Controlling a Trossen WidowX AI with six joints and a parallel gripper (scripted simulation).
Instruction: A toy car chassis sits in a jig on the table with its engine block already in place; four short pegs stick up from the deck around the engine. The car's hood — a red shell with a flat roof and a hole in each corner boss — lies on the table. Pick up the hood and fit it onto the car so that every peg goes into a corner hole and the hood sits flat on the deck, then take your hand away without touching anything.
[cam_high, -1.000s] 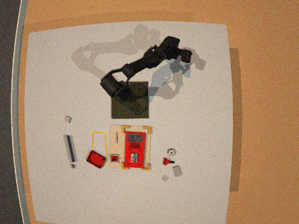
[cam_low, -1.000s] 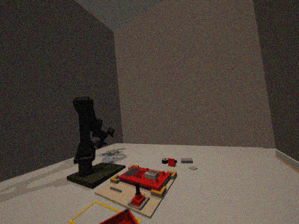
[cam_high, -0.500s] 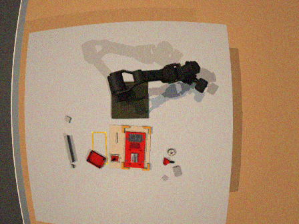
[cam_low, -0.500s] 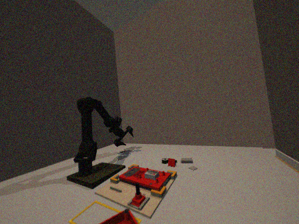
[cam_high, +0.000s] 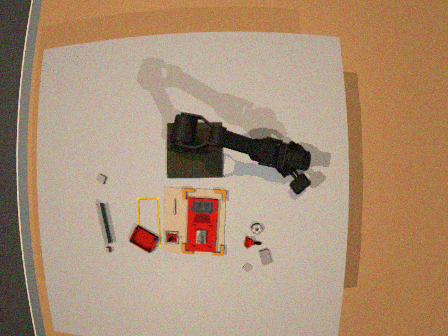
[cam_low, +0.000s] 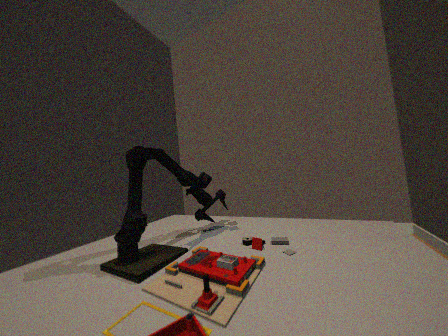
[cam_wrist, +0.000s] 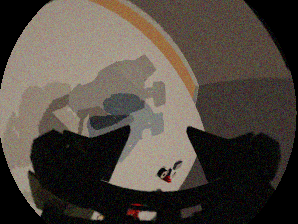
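The red hood is 210 mm ahead of my gripper tip, 580 mm to the right of it and 60 mm below it. Also, from my gripper tip: long grey bar 140 mm ahead, 730 mm to the right, 50 mm below; grey engine block 200 mm ahead, 350 mm to the right, 40 mm below.
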